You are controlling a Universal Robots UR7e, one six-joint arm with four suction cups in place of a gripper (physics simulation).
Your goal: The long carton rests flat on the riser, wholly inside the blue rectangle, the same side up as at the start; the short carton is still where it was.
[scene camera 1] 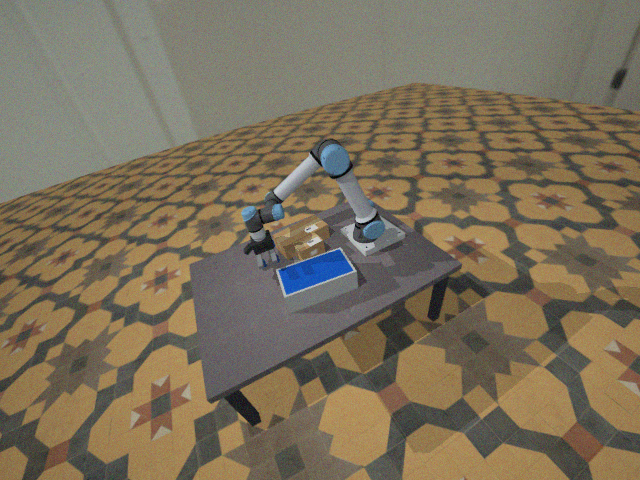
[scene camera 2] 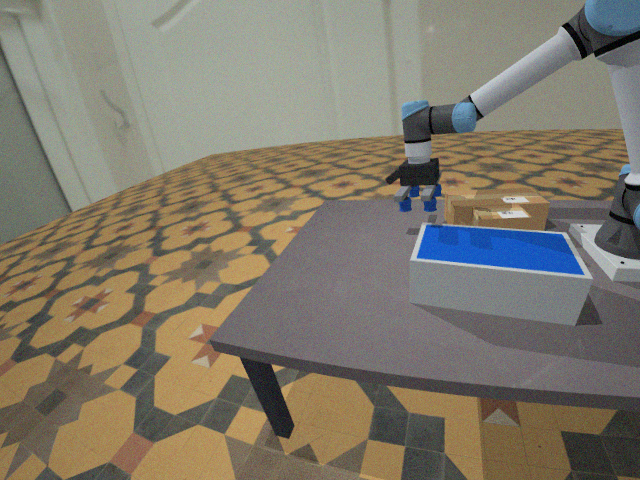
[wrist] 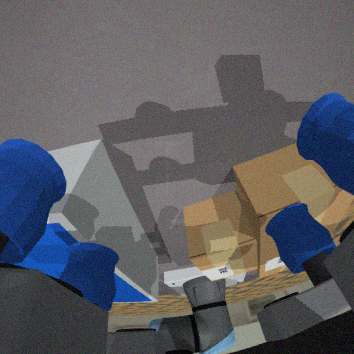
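Where they show: hand, its tool point: (scene camera 1: 268,255) (scene camera 2: 421,202) (wrist: 190,207); arm's base, origin of its link: (scene camera 2: 624,246) (wrist: 203,281).
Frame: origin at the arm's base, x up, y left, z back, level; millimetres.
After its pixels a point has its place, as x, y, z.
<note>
The long carton (scene camera 1: 300,232) @(71, -130, -363) (scene camera 2: 540,212) @(35, -123, -212) (wrist: 265,185) @(24, -71, -494), brown with a white label on top, lies flat on the table behind the riser. The short carton (scene camera 1: 310,251) @(36, 25, -351) (scene camera 2: 504,221) @(57, 22, -338) (wrist: 212,242) @(51, 3, -415), smaller and also labelled on top, stands in front of it, between it and the riser. The grey-white riser (scene camera 1: 323,294) @(13, 331, -378) (scene camera 2: 496,289) @(36, 330, -371) (wrist: 112,187) @(-5, 133, -500) bears the blue rectangle (scene camera 1: 317,271) @(87, 244, -370) (scene camera 2: 501,250) @(87, 251, -365) (wrist: 127,295) @(87, 175, -283), with no carton on it. My gripper (scene camera 1: 268,259) @(109, 37, -580) (scene camera 2: 419,200) @(109, 37, -580) (wrist: 185,210) @(109, 37, -580) is open; its four blue cups hang above the table, left of the cartons in both scene views, holding nothing.
The arm's base plate (scene camera 1: 385,240) @(4, 99, 79) (scene camera 2: 602,255) @(-1, 63, -76) stands on the table (scene camera 1: 242,330) @(-34, 338, -793) (scene camera 2: 330,310) @(-33, 416, -730) (wrist: 100,60) @(-34, 105, -652), right of the cartons in the scene views. The arm reaches over the cartons' side of the table. Shadows of the arm and gripper fall on table, riser and cartons.
</note>
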